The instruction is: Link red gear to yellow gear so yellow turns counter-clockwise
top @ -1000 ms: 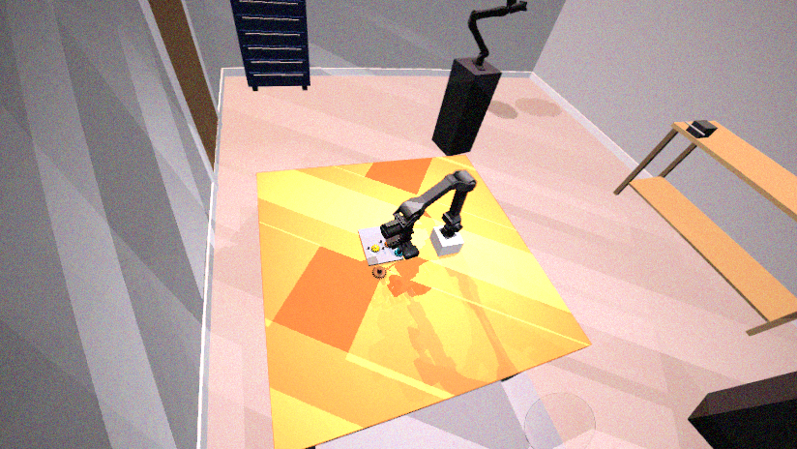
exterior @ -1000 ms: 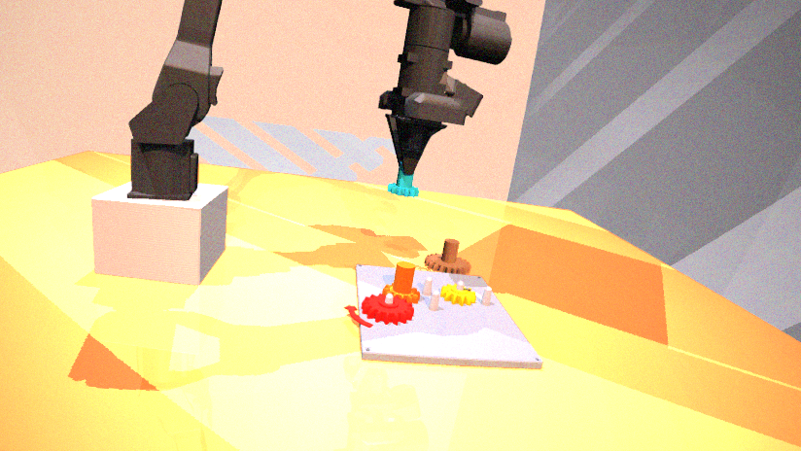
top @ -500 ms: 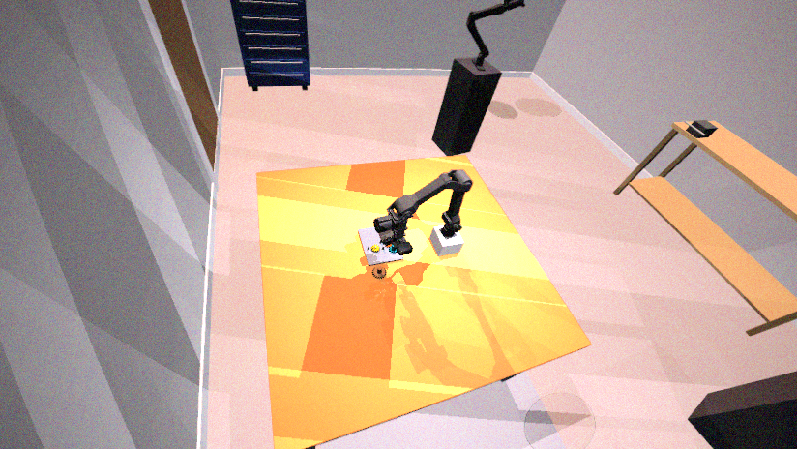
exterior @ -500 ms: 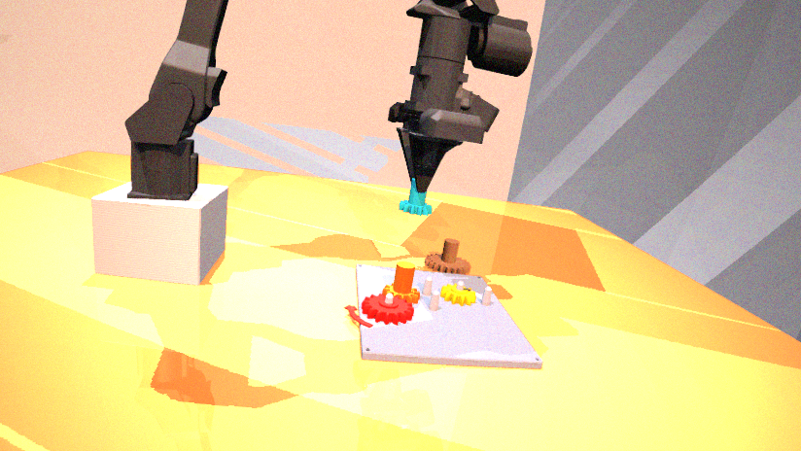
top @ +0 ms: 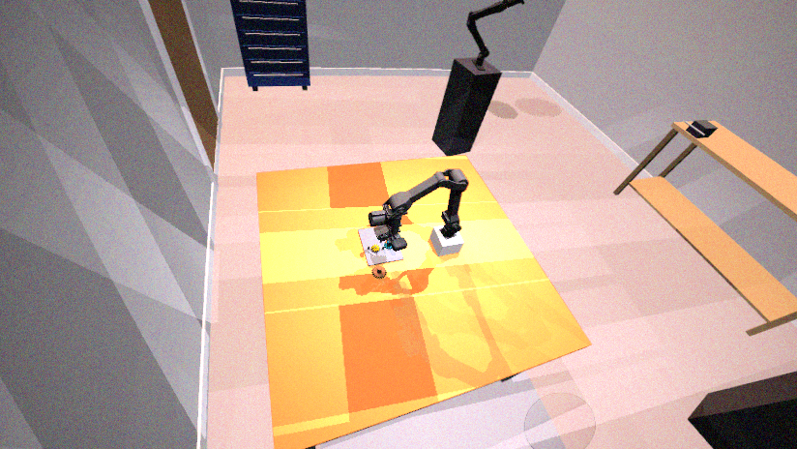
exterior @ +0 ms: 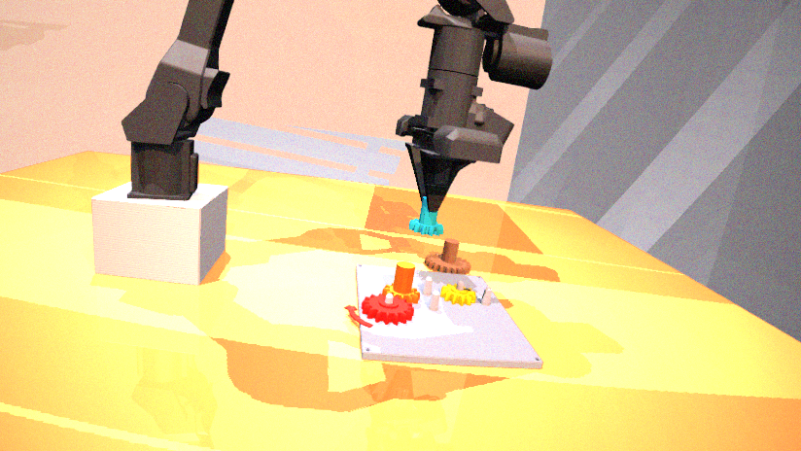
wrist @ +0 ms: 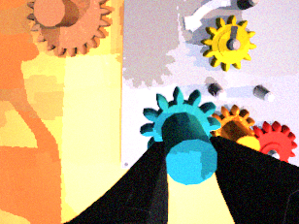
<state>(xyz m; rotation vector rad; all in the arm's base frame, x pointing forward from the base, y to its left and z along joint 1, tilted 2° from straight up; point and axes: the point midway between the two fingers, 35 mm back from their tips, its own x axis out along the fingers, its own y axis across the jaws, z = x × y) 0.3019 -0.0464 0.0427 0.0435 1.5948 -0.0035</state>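
Now: the orange gear 8 cm below my gripper tip, 5 cm to the right of it and 4 cm behind it. From my gripper tip the other things lie so: brown gear (8 cm below, 7 cm to the left, 7 cm ahead); then teal gear (1 cm below); then yellow gear (8 cm below, 5 cm to the right, 3 cm ahead).
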